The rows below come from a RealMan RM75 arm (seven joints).
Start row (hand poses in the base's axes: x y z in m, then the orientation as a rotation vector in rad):
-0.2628, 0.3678, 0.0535, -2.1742, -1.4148, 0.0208
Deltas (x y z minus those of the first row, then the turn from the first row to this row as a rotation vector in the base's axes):
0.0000, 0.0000, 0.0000, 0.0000, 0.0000, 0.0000
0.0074, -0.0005, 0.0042, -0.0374, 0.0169, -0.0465
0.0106, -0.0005, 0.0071, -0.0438, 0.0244, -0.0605
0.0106, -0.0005, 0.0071, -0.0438, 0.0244, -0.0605
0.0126, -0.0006, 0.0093, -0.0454, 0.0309, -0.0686
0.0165, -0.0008, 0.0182, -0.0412, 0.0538, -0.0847
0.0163, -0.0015, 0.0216, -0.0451, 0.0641, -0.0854
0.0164, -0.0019, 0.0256, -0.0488, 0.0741, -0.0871
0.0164, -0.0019, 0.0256, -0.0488, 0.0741, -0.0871
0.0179, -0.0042, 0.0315, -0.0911, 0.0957, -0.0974
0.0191, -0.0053, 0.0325, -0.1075, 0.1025, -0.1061
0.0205, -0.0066, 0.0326, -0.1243, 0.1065, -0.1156
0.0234, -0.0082, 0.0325, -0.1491, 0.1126, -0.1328
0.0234, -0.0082, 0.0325, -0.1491, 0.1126, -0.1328
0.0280, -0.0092, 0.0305, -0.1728, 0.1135, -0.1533
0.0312, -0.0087, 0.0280, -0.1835, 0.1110, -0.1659
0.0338, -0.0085, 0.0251, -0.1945, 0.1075, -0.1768
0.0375, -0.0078, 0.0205, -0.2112, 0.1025, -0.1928
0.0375, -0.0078, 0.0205, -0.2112, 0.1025, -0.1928
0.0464, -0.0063, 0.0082, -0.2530, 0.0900, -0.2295
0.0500, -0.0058, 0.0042, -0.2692, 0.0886, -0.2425
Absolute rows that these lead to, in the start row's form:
-0.2628, 0.3678, 0.0535, -2.1742, -1.4148, 0.0208
-0.2554, 0.3673, 0.0577, -2.2315, -1.3644, 0.0489
-0.2522, 0.3673, 0.0606, -2.2439, -1.3463, 0.0566
-0.2522, 0.3673, 0.0606, -2.2439, -1.3463, 0.0566
-0.2502, 0.3672, 0.0628, -2.2485, -1.3341, 0.0618
-0.2463, 0.3670, 0.0717, -2.2483, -1.3024, 0.0776
-0.2465, 0.3663, 0.0751, -2.2484, -1.2968, 0.0913
-0.2464, 0.3659, 0.0791, -2.2490, -1.2902, 0.1041
-0.2464, 0.3659, 0.0791, -2.2490, -1.2902, 0.1041
-0.2449, 0.3636, 0.0850, -2.2820, -1.2764, 0.1545
-0.2437, 0.3625, 0.0860, -2.2982, -1.2664, 0.1708
-0.2423, 0.3612, 0.0861, -2.3163, -1.2570, 0.1842
-0.2394, 0.3596, 0.0860, -2.3448, -1.2391, 0.2031
-0.2394, 0.3596, 0.0860, -2.3448, -1.2391, 0.2031
-0.2348, 0.3586, 0.0840, -2.3763, -1.2198, 0.2144
-0.2316, 0.3591, 0.0815, -2.3938, -1.2086, 0.2152
-0.2290, 0.3593, 0.0786, -2.4108, -1.2000, 0.2158
-0.2253, 0.3600, 0.0740, -2.4361, -1.1871, 0.2172
-0.2253, 0.3600, 0.0740, -2.4361, -1.1871, 0.2172
-0.2164, 0.3615, 0.0617, -2.4970, -1.1578, 0.2220
-0.2128, 0.3620, 0.0577, -2.5184, -1.1455, 0.2281

